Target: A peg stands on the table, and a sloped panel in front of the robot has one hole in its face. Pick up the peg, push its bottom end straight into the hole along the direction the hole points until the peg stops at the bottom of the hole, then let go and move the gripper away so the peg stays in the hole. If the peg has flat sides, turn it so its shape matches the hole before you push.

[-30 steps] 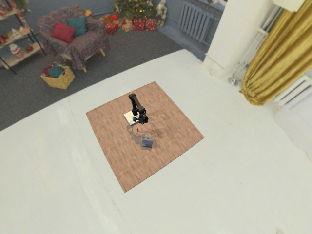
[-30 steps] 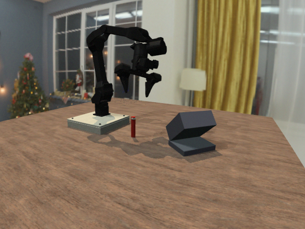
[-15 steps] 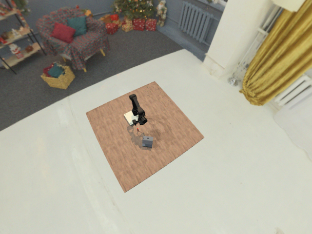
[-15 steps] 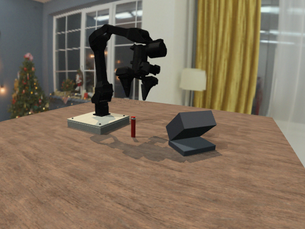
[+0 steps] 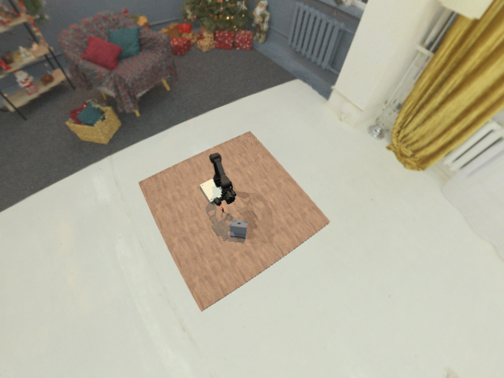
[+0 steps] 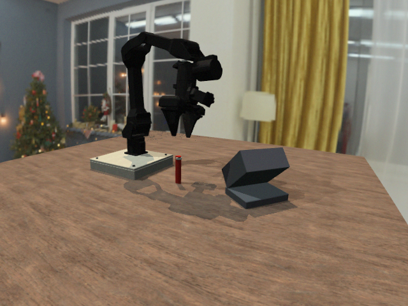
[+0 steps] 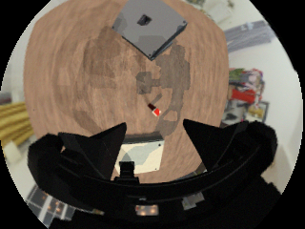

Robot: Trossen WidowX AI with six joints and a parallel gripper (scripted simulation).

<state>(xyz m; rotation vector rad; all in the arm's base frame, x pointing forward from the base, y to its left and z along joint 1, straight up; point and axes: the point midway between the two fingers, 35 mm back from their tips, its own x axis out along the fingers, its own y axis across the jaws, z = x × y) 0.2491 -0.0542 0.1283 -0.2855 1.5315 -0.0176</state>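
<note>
Right now my gripper tip is 7 cm above the red peg and 2 cm to the left of it. Round my gripper tip: panel foot 23 cm ahead, 12 cm below, 2 cm to the left; dark grey sloped panel 21 cm ahead, 6 cm below, 3 cm to the left.
</note>
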